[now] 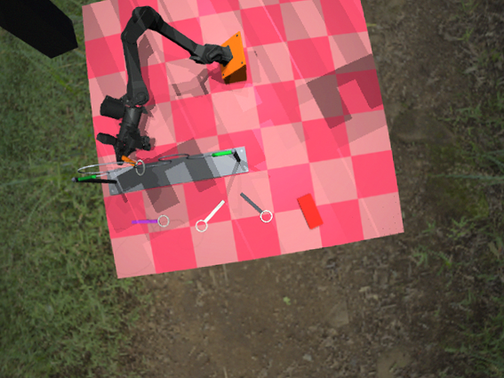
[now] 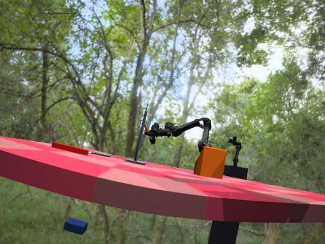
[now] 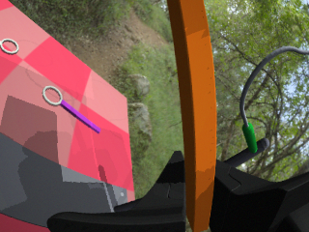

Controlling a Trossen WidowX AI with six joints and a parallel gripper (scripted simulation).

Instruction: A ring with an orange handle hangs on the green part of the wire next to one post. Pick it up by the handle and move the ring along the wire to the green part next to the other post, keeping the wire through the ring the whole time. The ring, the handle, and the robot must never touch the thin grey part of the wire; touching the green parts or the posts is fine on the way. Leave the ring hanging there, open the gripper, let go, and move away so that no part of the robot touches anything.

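My gripper tip is now 20 mm short of the ring with orange handle, 70 mm to the right of it and 50 mm below it. From my gripper tip the other things lie so: blue block: 350 mm ahead, 240 mm to the left, 700 mm below; red block: 390 mm ahead, 630 mm to the left, 220 mm below.
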